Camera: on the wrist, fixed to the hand. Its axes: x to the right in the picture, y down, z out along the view.
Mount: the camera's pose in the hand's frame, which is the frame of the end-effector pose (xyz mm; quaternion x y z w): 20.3 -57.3 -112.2 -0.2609 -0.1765 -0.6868 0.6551
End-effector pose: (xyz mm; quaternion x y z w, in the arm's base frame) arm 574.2 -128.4 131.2 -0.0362 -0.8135 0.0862 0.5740
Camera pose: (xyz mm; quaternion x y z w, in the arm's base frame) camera 675.1 -170.4 197.0 0.4004 -0.6816 -0.5436 0.2822
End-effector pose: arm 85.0 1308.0 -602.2 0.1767 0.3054 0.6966 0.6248
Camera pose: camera 55.1 1306.8 -726.2 -0.1340 0.0294 0.0757 0.9876
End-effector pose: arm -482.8 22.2 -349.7 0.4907 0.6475 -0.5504 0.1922
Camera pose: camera -507.7 137.0 -299.8 0.2705 -0.8709 0.4102 0.0098
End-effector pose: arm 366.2 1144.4 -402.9 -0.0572 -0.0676 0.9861 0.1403
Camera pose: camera 377.0 1217.9 -506.7 0.1464 -0.3656 0.5421 0.7423
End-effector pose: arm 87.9 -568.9 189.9 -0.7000 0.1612 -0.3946 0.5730
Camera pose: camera 5.1 -641.7 254.2 0.7884 0.3733 0.4864 0.0498
